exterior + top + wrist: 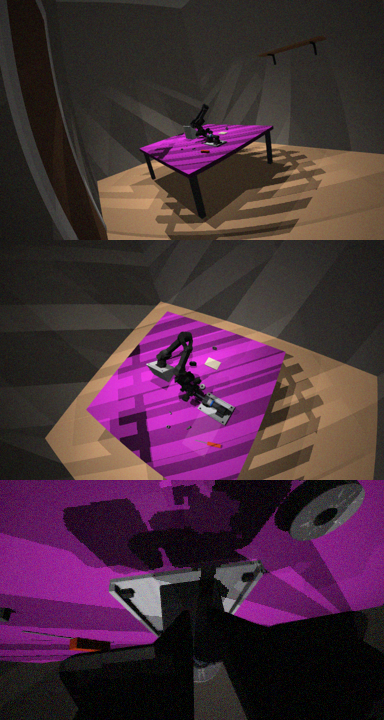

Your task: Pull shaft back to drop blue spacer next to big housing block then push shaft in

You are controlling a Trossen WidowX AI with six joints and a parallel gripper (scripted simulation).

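Right now the dark shaft is 40 mm ahead of my gripper tip and 20 mm above it. The rest, counted from my gripper tip: black disc 210 mm to the left, 210 mm behind, 30 mm below; then grey ring 90 mm to the left, 50 mm below, 40 mm behind; then blue spacer 110 mm ahead, 20 mm above.
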